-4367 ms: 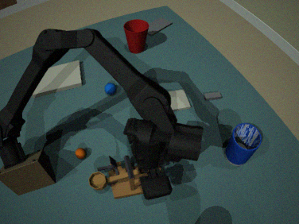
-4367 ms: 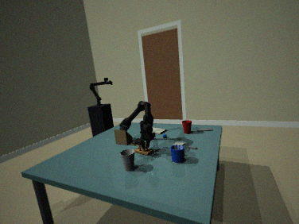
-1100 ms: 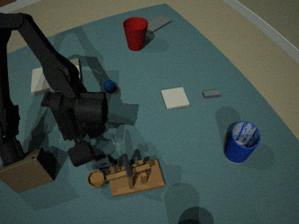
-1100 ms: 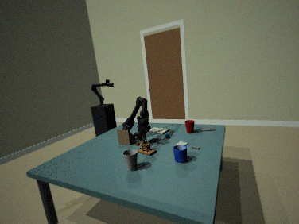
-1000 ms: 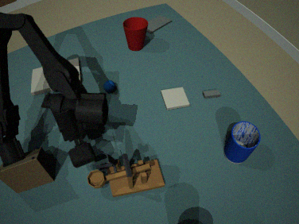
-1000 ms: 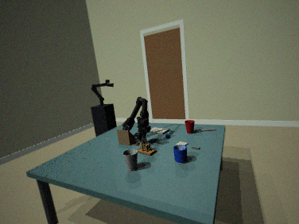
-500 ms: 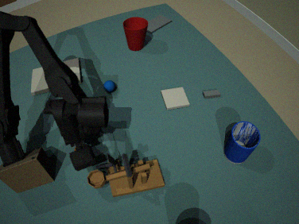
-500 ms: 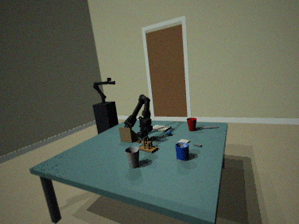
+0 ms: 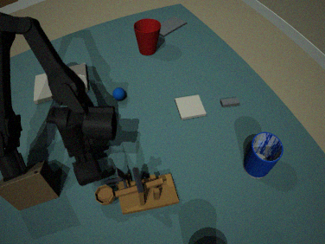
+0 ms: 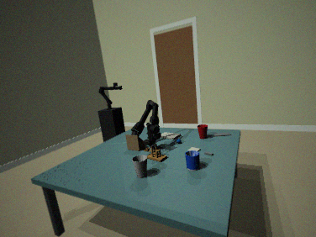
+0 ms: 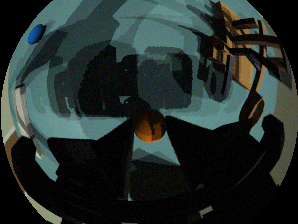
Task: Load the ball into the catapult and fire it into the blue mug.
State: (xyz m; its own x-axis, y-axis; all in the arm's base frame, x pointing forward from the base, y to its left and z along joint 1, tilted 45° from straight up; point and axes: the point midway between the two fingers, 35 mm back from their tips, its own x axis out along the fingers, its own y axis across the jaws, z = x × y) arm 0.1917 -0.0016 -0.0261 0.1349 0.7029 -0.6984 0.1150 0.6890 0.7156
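My gripper tip is 120 mm to the left of the catapult, 60 mm short of it and 40 mm below it. From my gripper tip the other things lie so: white slab 340 mm to the left, 50 mm ahead; then orange ball 10 mm above; then blue ball 190 mm ahead, 160 mm to the left, 10 mm above.
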